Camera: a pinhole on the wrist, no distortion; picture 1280 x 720 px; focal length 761.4 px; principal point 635.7 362.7 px. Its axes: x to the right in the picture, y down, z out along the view. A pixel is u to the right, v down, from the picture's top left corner.
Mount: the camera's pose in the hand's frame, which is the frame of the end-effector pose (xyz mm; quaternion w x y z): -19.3 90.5 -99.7 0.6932 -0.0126 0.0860 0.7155
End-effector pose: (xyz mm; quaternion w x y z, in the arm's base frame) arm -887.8 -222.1 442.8 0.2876 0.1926 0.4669 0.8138
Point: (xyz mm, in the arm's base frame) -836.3 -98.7 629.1
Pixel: 545 272
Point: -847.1 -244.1 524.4
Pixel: 411 569
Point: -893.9 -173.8 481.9
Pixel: 115 148
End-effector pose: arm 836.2 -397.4 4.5 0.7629 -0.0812 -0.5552 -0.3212
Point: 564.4 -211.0 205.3
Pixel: 435 323
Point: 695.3 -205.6 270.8
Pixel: 595 154
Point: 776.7 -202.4 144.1
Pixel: 678 296
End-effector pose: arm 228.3 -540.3 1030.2 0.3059 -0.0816 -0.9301 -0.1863
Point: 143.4 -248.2 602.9
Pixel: 574 659
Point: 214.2 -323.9 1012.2
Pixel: 873 334
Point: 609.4 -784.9 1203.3
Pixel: behind the camera
